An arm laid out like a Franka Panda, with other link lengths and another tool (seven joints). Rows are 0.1 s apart.
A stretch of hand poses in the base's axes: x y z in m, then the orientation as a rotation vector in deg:
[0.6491 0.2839 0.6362 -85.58 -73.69 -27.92]
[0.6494 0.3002 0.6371 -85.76 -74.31 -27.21]
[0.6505 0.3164 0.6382 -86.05 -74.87 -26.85]
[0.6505 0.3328 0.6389 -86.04 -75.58 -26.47]
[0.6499 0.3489 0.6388 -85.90 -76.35 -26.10]
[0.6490 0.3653 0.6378 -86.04 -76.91 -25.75]
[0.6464 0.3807 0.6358 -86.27 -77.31 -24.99]
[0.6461 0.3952 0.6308 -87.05 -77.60 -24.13]
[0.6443 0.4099 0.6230 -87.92 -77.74 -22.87]
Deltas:
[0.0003 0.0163 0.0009 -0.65 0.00 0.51]
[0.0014 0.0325 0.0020 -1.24 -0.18 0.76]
[0.0014 0.0489 0.0027 -1.67 -0.43 1.25]
[0.0008 0.0650 0.0026 -2.03 -0.71 1.84]
[-0.0001 0.0814 0.0016 -2.51 -0.88 2.16]
[-0.0027 0.0968 -0.0004 -3.12 -0.72 2.56]
[-0.0030 0.1113 -0.0054 -4.14 -0.48 2.66]
[-0.0048 0.1260 -0.0132 -5.30 0.09 2.82]

